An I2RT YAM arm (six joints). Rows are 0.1 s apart.
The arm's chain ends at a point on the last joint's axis. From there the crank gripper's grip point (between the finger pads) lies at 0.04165 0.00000 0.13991 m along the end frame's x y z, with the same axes.
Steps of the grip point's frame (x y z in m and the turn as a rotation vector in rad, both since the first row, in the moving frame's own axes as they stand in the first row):
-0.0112 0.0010 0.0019 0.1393 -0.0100 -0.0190
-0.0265 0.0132 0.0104 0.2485 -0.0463 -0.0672
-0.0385 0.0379 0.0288 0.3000 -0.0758 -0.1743
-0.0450 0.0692 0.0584 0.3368 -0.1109 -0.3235
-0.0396 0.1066 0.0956 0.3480 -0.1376 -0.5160
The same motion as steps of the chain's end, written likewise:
-0.0096 0.0212 0.0029 0.1393 -0.0100 -0.0190
-0.0188 0.0504 0.0133 0.2485 -0.0463 -0.0672
-0.0238 0.0857 0.0334 0.3000 -0.0758 -0.1743
-0.0202 0.1258 0.0648 0.3368 -0.1109 -0.3235
-0.0037 0.1683 0.1033 0.3480 -0.1376 -0.5160

